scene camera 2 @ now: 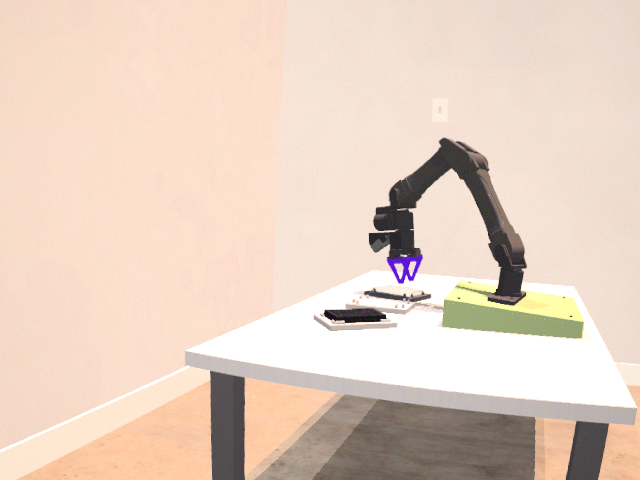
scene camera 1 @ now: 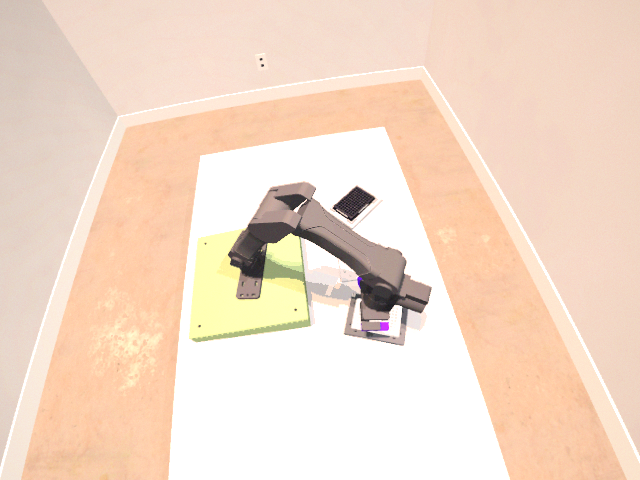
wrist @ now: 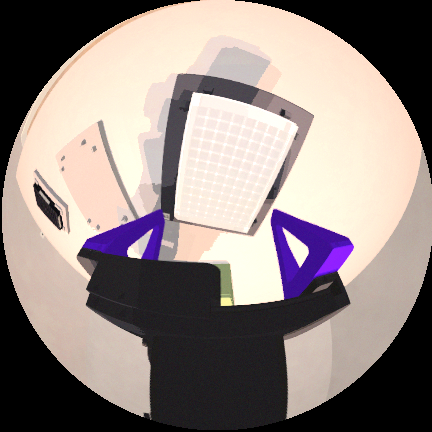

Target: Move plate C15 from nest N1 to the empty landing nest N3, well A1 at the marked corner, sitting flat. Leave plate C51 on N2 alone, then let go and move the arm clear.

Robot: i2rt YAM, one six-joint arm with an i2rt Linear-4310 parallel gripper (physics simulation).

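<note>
A white well plate (scene camera 1: 395,316) (scene camera 2: 398,291) (wrist: 232,165) lies in a dark nest (scene camera 1: 349,328) (scene camera 2: 424,296) (wrist: 170,150). A black well plate (scene camera 1: 354,203) (scene camera 2: 355,315) (wrist: 48,206) lies in a white nest (scene camera 1: 352,224) (scene camera 2: 330,325) (wrist: 67,215). Between them is an empty pale nest (scene camera 1: 347,273) (scene camera 2: 379,306) (wrist: 92,170), partly hidden by the arm in scene camera 1. Plate and nest labels are not readable. My gripper (scene camera 1: 373,304) (scene camera 2: 406,280) (wrist: 217,214) is open and empty, pointing down a little above the white plate, its purple fingers wide apart.
The arm's base stands on a yellow-green block (scene camera 1: 248,315) (scene camera 2: 537,322) (wrist: 226,282) beside the nests. The arm reaches over the gap between the block and the dark nest. The nests stand on a white table (scene camera 1: 310,413) (scene camera 2: 413,356).
</note>
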